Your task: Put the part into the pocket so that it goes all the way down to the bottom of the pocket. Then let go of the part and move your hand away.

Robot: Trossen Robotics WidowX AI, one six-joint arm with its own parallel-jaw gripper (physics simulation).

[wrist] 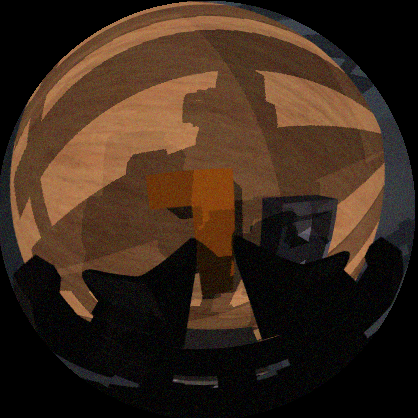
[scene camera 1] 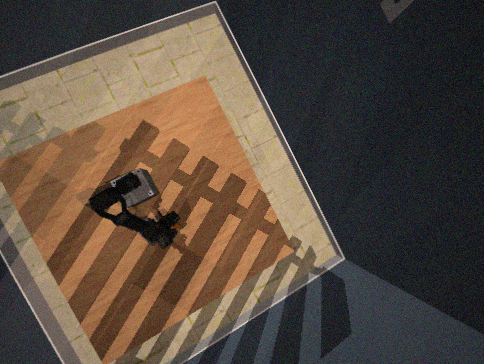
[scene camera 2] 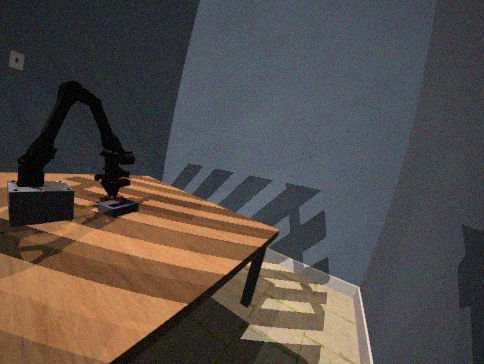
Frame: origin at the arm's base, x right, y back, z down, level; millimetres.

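Where they show: gripper, between the fingertips: [wrist: 214, 241] [scene camera 1: 167, 224] [scene camera 2: 112, 197]; arm's base, origin of its link: [wrist: 192, 385] [scene camera 1: 133, 182] [scene camera 2: 29, 184].
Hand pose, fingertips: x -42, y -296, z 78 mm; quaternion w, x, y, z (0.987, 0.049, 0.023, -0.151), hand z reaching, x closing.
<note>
Things, the pixels of their top centre, and the offset from my fingertips. Level surfaces: height alone.
- orange L-shaped part, centre of its top: [wrist: 195, 246] [scene camera 2: 110, 195] [scene camera 1: 169, 222] dx -14, dy +6, dz -4 mm
- dark grey block with the pocket, centre of its top: [wrist: 305, 264] [scene camera 2: 119, 202] dx +107, dy +7, dz -9 mm
- wooden table, height of its surface: dz +27 mm
The orange L-shaped part [wrist: 213, 200] [scene camera 1: 175, 226] is between the two black fingertips in the wrist view, with its short arm pointing left. My gripper [wrist: 214, 241] [scene camera 2: 114, 195] is shut on the long arm of the part, low over the table. I cannot tell whether the part touches the table. The dark grey block with the pocket [wrist: 300, 199] [scene camera 2: 112, 209] stands on the table to the right of the part in the wrist view, apart from it. My right finger hides some of the block there. In scene camera 1 the arm covers most of the block.
The grey robot base [scene camera 1: 145, 187] [scene camera 2: 41, 205] stands on the wooden table [scene camera 1: 175, 110] [scene camera 2: 150, 280], near the block. Striped shadows cross the table top. The table edge and one dark leg [scene camera 2: 254, 277] show in scene camera 2.
</note>
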